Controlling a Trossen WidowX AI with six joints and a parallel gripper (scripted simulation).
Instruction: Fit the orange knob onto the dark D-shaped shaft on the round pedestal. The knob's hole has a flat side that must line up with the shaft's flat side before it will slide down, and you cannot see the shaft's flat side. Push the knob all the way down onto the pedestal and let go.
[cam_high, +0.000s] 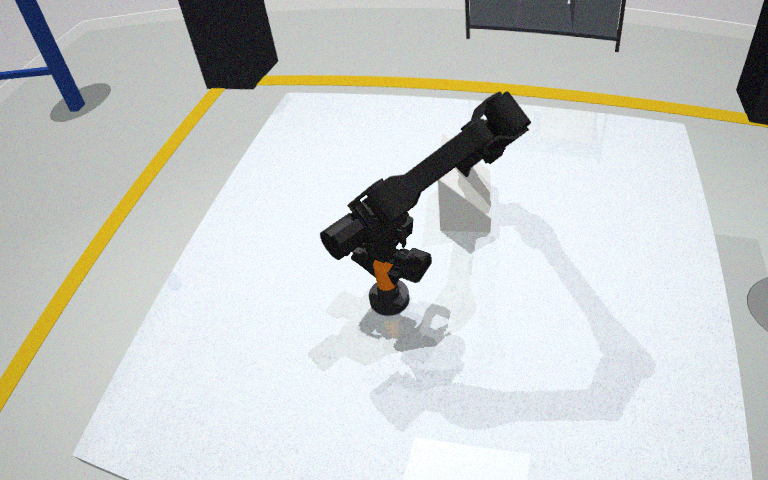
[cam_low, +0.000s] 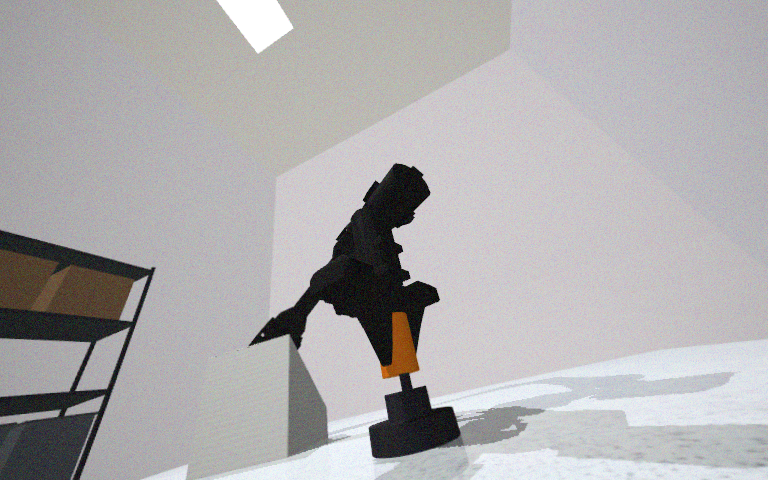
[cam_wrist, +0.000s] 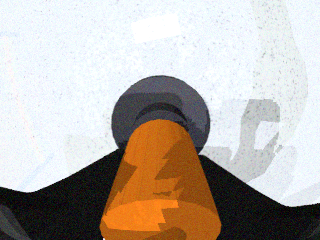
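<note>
Now: gripper tip 40 mm above the round pedestal. Also, from my gripper tip: orange knob (20 mm above).
</note>
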